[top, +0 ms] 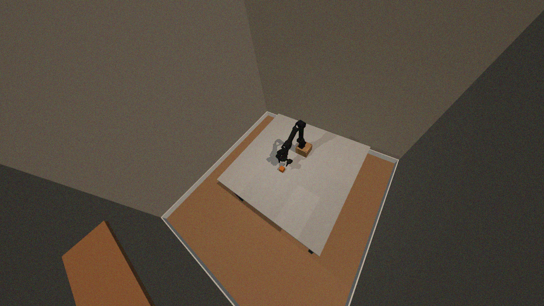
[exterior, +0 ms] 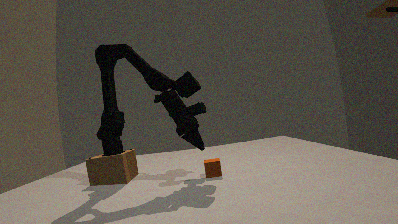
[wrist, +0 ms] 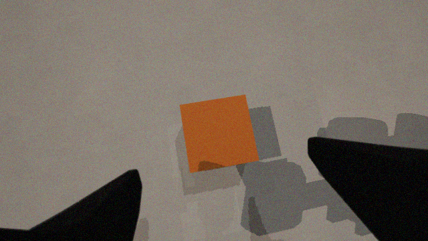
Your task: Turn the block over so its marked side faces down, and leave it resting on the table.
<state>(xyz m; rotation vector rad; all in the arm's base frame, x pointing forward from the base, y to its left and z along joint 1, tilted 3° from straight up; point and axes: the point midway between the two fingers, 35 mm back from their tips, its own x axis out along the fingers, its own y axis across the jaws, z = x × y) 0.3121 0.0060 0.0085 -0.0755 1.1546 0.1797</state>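
Right now the block is 70 mm below my gripper tip and 10 mm ahead of it.
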